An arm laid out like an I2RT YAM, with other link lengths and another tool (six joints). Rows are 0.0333 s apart.
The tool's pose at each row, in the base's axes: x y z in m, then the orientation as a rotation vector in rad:
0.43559 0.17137 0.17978 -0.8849 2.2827 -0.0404
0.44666 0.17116 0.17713 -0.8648 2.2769 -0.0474
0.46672 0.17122 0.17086 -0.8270 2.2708 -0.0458
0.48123 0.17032 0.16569 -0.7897 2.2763 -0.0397
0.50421 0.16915 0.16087 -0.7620 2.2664 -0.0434
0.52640 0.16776 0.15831 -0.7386 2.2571 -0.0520
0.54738 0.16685 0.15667 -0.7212 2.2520 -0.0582
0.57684 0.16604 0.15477 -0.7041 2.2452 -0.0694
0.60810 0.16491 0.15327 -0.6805 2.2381 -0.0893
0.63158 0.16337 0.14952 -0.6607 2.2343 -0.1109
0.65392 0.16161 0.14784 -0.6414 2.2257 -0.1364
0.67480 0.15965 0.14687 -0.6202 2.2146 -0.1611
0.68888 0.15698 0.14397 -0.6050 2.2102 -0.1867
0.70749 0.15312 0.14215 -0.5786 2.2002 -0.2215
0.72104 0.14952 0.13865 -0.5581 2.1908 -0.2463
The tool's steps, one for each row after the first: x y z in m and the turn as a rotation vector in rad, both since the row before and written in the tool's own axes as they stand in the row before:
-0.00428 -0.00596 0.00870 0.0134 -0.0080 0.0104
-0.00713 -0.00978 0.01718 0.0140 -0.0145 0.0248
-0.00422 -0.00736 0.01289 0.0079 -0.0045 0.0285
-0.00915 -0.01192 0.01808 0.0147 -0.0140 0.0158
-0.00996 -0.01184 0.01617 0.0164 -0.0112 0.0117
-0.01009 -0.01069 0.01508 0.0117 -0.0066 0.0092
-0.01467 -0.01434 0.02124 0.0154 -0.0068 0.0072
-0.01572 -0.01512 0.02247 0.0238 -0.0060 0.0091
-0.00971 -0.01073 0.01893 0.0229 -0.0016 0.0065
-0.01040 -0.01052 0.01692 0.0264 -0.0049 0.0041
-0.00993 -0.00982 0.01568 0.0272 -0.0074 0.0053
-0.00447 -0.00677 0.01217 0.0241 0.0002 0.0018
-0.00714 -0.00949 0.01495 0.0359 -0.0037 0.0059
-0.00333 -0.00643 0.01251 0.0268 -0.0046 0.0051

